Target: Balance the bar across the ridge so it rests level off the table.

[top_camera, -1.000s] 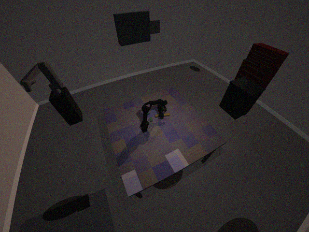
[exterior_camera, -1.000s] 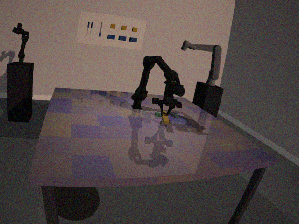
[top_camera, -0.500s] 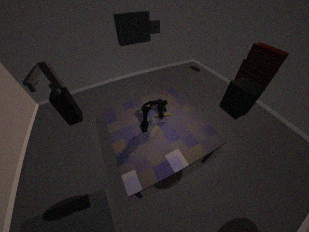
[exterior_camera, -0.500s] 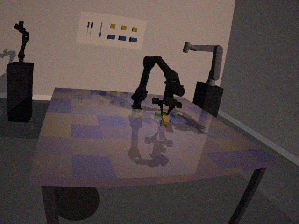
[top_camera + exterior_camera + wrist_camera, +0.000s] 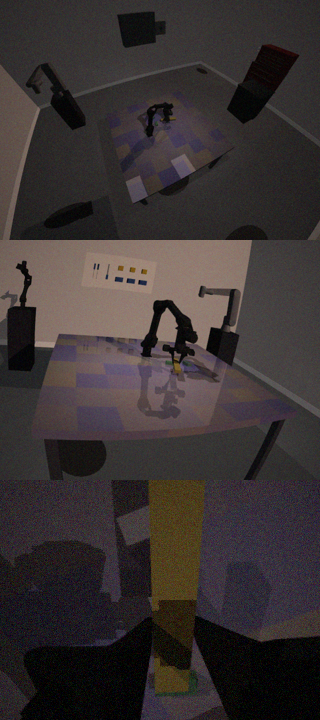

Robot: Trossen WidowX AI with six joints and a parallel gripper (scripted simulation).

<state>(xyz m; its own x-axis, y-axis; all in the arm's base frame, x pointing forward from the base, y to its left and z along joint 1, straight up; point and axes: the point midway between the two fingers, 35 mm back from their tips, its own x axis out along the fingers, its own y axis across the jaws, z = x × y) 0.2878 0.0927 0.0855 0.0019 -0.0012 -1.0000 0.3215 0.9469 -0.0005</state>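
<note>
Now: gripper tip 3 cm short of the bar and 1 cm to the left of it.
</note>
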